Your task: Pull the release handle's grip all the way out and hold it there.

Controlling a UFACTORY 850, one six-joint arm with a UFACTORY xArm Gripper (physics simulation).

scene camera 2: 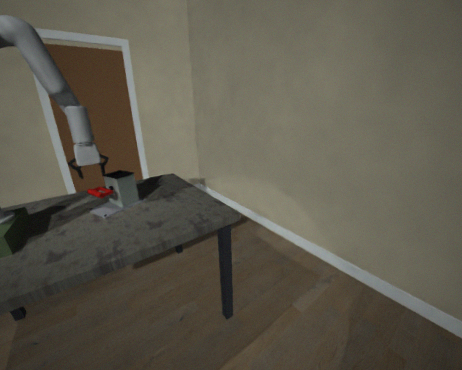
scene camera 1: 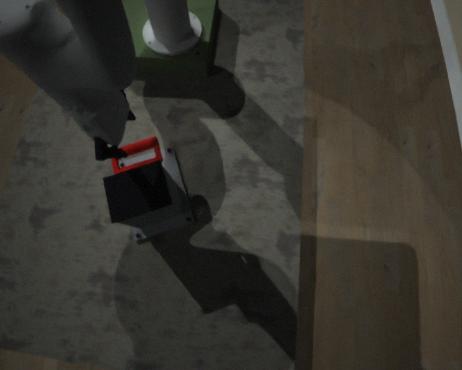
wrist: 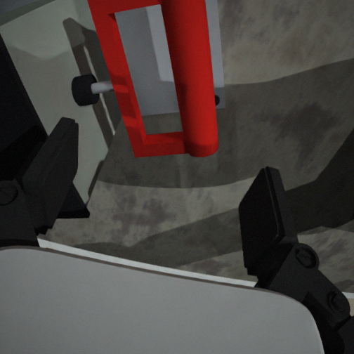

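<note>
The red release handle's grip (scene camera 1: pixel 140 146) (scene camera 2: pixel 93 191) (wrist: pixel 196 75) is a round bar on a rectangular red frame, in front of the housing. The housing (scene camera 1: pixel 134 192) (scene camera 2: pixel 126 190) (wrist: pixel 42 62) is a grey box with a black top. A pale rod with a black collar (wrist: pixel 84 90) joins the frame to the housing side. My gripper (scene camera 1: pixel 127 135) (scene camera 2: pixel 93 176) (wrist: pixel 166 165) is open and empty, above the handle. In the wrist view the fingers stand far apart near the frame's near end, one on the housing side and one beyond the grip bar.
The housing stands on a light base plate (scene camera 1: pixel 172 167) (scene camera 2: pixel 103 210) (wrist: pixel 216 50) with dark bolts, on the grey mottled table (scene camera 1: pixel 260 200) (scene camera 2: pixel 165 220). The green block (scene camera 1: pixel 172 67) (scene camera 2: pixel 16 232) under the arm's base is on the handle's side of the housing. A brown door (scene camera 2: pixel 95 90) is behind.
</note>
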